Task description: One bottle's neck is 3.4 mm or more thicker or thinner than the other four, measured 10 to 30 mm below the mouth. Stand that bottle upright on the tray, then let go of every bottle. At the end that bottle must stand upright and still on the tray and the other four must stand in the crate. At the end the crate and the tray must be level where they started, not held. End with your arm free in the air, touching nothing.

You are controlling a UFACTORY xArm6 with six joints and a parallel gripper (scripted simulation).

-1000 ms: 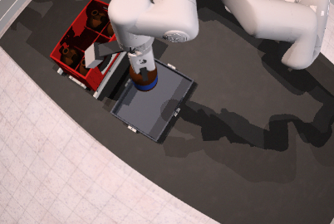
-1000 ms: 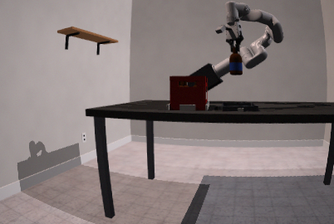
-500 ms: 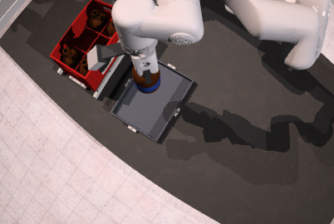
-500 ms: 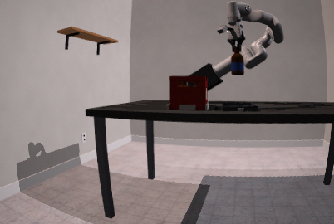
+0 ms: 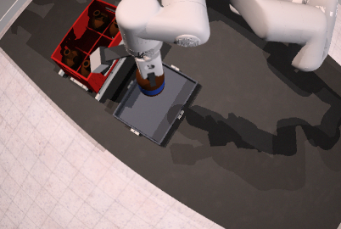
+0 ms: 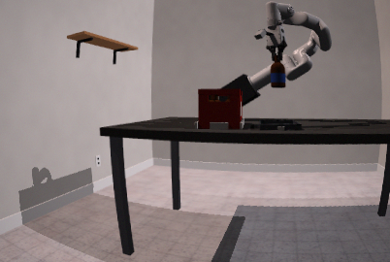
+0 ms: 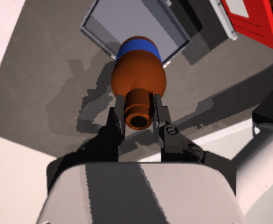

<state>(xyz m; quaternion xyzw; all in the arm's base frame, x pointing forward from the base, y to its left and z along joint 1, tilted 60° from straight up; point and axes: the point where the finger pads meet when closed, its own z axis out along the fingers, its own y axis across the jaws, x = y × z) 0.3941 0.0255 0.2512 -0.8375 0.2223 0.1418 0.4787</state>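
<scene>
Right now my hand is 33 cm above the dark flat tray. Also, from my hand: red crate: 2 cm ahead, 28 cm to the right, 25 cm below.
</scene>
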